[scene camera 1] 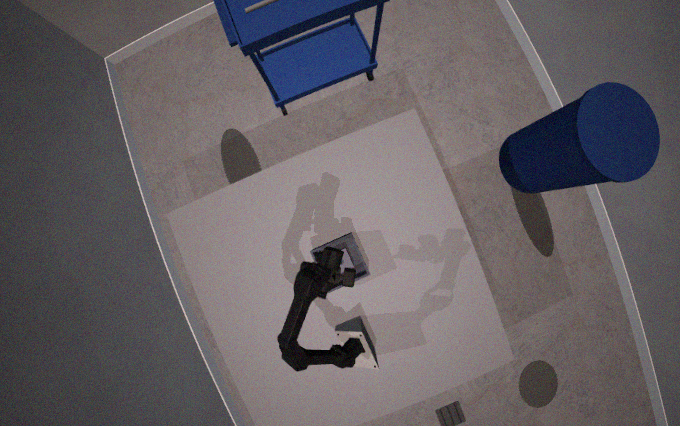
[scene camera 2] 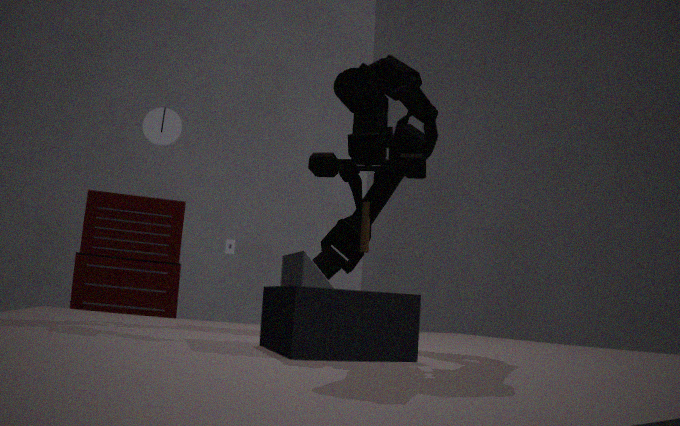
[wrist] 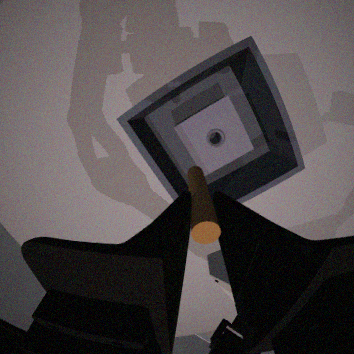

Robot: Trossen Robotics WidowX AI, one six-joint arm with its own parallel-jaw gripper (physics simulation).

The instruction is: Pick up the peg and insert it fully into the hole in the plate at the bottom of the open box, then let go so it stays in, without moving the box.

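Places are measured from the arm's base along level axes (x ahead, y left, z up), in centimetres.
Pixels of known places: gripper, between the fingertips: [scene camera 2: 365, 217] [wrist: 201, 198]; arm's base, origin of its link: [scene camera 1: 357, 344] [scene camera 2: 314, 275].
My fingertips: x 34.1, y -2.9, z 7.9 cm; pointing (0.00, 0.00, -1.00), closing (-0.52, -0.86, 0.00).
Note:
Ahead of a thing's pixels: the offset from my fingertips to its top centre.
My gripper [scene camera 2: 364, 207] [wrist: 201, 198] is shut on the brown peg @(dx -0.4, dy +0.2, dz +2.6 cm) [scene camera 2: 365, 228] [wrist: 202, 200], which has a lighter orange top. The peg hangs nearly upright between the fingertips. In the second scene view its lower end is above the rim of the dark open box @(dx -0.9, dy -3.7, dz -11.9 cm) [scene camera 1: 359, 253] [scene camera 2: 356, 326] [wrist: 257, 95], not touching it. In the wrist view the pale plate @(dx -0.9, dy -3.7, dz -15.6 cm) [wrist: 234, 120] lies at the box bottom with a round hole [wrist: 215, 138]; the peg's lower end appears below and left of the hole, over the plate's lower-left edge. In the first scene view the arm hides the fingertips and peg.
A grey wedge-shaped block [scene camera 1: 350, 324] [scene camera 2: 292, 268] [wrist: 217, 265] with a pale sloping face stands by the arm's base, behind the box in the second scene view. A blue cart [scene camera 1: 316, 62], a large blue cylinder [scene camera 1: 617, 132] and a red cabinet [scene camera 2: 130, 225] stand farther away.

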